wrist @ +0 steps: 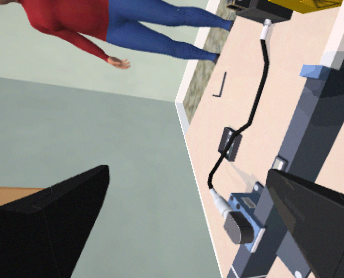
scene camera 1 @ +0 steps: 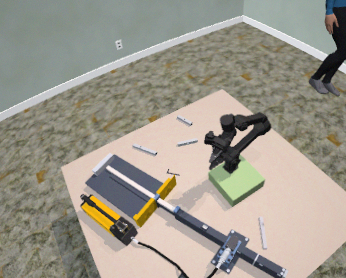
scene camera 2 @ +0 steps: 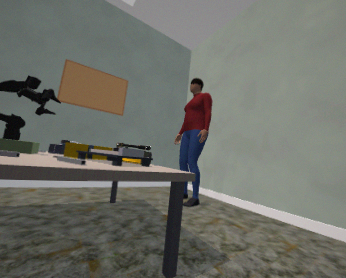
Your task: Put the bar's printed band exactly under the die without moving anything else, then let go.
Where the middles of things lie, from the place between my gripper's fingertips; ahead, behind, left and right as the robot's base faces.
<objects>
Right now the yellow and black tool (scene camera 1: 119, 227) is 480 mm ahead of my hand, 250 mm to the right of it and 260 mm below it.
</objects>
